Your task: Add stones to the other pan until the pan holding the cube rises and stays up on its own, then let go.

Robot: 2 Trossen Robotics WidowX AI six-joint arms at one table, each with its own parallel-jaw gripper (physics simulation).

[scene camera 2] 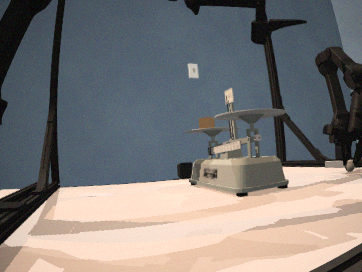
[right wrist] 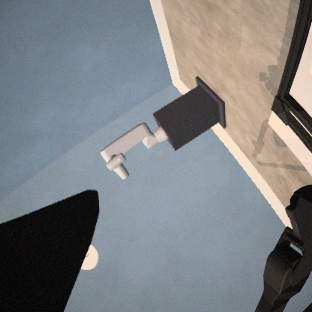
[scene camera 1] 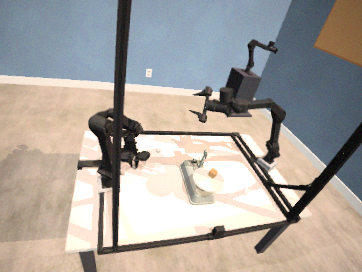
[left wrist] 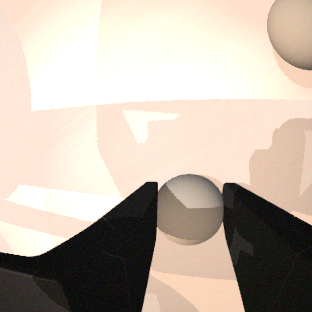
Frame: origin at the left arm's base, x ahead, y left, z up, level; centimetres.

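Where they show: left gripper, between the fingertips: (scene camera 2: 348, 166) (scene camera 1: 134, 167) (left wrist: 189, 192); right gripper, between the fingertips: (right wrist: 202, 206) (scene camera 1: 190, 102); left arm's base, origin of its link: (scene camera 1: 108, 182); right arm's base, origin of its link: (scene camera 1: 268, 160).
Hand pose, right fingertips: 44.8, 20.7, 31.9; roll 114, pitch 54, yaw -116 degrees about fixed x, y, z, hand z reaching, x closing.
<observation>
Each offset is from my right fingertips to the top centre of the thing, as dx, dy, dz. "*": to the spot under its first point. Level surfaces: height alone.
An orange cube @[+1.0, -35.5, -16.7] (scene camera 1: 213, 173) (scene camera 2: 206, 123) sits on one pan @[-1.7, -37.2, -19.7] (scene camera 1: 202, 186) (scene camera 2: 193, 131) of a grey-green balance @[-0.3, -27.8, -10.8] (scene camera 1: 188, 181) (scene camera 2: 250, 172). In scene camera 2 the other pan @[* +5.6, -19.1, -18.6] (scene camera 2: 232, 115) stands higher and no stones show on it. My left gripper (scene camera 1: 138, 159) (left wrist: 189, 192) is shut on a round grey stone @[-30.0, -11.5, -31.3] (left wrist: 190, 215) (scene camera 2: 350, 166), low over the table; both fingers touch its sides. Another stone @[* -36.5, -14.6, -31.5] (left wrist: 295, 30) lies ahead, partly cut off by the frame. A small stone @[-13.4, +0.3, -31.3] (scene camera 1: 158, 150) lies on the table. My right gripper (scene camera 1: 192, 103) is open and empty, high above the back.
A black frame (scene camera 1: 175, 242) runs around the table @[dz -34.1] (scene camera 1: 80, 227), with a tall post (scene camera 1: 120, 100) (scene camera 2: 55, 100) rising from it. A small black box (scene camera 1: 218, 231) is on the front bar. A dark pedestal (scene camera 1: 244, 85) (right wrist: 187, 117) with a small arm stands beyond the table.
</observation>
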